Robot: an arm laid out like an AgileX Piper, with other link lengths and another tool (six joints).
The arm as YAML. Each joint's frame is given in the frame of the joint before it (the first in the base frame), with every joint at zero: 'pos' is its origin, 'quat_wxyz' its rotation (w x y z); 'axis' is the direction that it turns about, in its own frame. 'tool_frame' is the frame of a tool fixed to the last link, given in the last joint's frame.
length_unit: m
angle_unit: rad
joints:
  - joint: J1
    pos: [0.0, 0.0, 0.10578]
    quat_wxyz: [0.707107, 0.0, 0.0, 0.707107]
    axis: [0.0, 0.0, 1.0]
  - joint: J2
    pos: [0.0, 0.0, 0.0]
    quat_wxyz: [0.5, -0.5, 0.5, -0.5]
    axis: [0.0, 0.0, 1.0]
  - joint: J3
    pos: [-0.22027, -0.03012, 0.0]
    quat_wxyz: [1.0, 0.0, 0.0, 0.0]
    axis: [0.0, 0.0, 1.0]
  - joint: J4
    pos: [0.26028, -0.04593, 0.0]
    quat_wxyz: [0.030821, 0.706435, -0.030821, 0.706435]
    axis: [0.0, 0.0, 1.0]
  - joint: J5
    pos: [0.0, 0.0, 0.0]
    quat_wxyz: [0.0, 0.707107, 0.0, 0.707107]
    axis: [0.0, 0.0, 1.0]
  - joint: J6
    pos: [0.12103, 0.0, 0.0]
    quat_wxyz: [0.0, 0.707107, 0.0, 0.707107]
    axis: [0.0, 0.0, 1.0]
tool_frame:
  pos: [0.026, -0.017, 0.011]
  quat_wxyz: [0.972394, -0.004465, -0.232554, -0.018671]
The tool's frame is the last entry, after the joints.
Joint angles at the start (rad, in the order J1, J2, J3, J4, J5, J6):
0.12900, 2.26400, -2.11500, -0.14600, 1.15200, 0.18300
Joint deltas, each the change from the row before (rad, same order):
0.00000, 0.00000, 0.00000, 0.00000, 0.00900, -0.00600
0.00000, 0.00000, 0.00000, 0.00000, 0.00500, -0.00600
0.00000, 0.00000, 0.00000, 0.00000, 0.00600, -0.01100
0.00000, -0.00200, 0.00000, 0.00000, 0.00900, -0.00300
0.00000, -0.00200, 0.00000, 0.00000, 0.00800, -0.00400
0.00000, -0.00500, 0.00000, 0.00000, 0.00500, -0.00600
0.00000, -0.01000, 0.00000, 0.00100, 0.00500, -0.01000
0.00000, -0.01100, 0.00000, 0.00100, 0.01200, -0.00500
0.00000, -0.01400, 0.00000, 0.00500, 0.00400, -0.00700
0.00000, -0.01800, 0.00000, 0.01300, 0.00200, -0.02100
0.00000, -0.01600, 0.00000, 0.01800, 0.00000, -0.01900
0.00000, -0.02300, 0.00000, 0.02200, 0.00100, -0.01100
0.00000, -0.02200, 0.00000, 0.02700, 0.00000, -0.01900
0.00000, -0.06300, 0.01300, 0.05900, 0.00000, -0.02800
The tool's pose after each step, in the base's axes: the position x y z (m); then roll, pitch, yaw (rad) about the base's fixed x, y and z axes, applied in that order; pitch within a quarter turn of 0, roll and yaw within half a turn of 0. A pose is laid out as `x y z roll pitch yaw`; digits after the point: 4 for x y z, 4 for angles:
0.4564 0.0693 0.1317 2.7187 0.5325 1.3903
0.4557 0.0690 0.1315 2.7243 0.5362 1.3980
0.4546 0.0687 0.1312 2.7313 0.5419 1.4110
0.4534 0.0685 0.1318 2.7391 0.5450 1.4166
0.4522 0.0682 0.1325 2.7460 0.5481 1.4227
0.4513 0.0680 0.1346 2.7462 0.5502 1.4277
0.4501 0.0678 0.1389 2.7413 0.5513 1.4338
0.4480 0.0675 0.1435 2.7428 0.5524 1.4375
0.4467 0.0679 0.1497 2.7333 0.5474 1.4384
0.4448 0.0690 0.1578 2.7199 0.5384 1.4507
0.4432 0.0709 0.1650 2.7074 0.5241 1.4621
0.4410 0.0733 0.1755 2.6888 0.5017 1.4636
0.4384 0.0763 0.1856 2.6710 0.4780 1.4741
0.4299 0.0824 0.2105 2.6290 0.4215 1.4862

